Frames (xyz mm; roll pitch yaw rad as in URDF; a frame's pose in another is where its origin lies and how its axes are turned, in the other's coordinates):
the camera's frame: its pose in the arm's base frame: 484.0 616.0 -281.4 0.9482 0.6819 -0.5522
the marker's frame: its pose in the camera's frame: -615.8 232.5 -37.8 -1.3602 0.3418 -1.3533
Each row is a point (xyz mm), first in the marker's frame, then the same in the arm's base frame.
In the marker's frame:
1: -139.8 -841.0 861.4
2: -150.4 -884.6 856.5
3: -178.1 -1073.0 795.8
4: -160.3 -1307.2 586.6
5: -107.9 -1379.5 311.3
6: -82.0 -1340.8 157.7
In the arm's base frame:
1: 559.5 -219.3 212.0
2: 541.2 -253.5 235.0
3: 424.0 -380.0 336.1
4: 154.8 -465.2 474.7
5: -104.9 -378.3 568.2
6: -211.5 -263.1 601.8

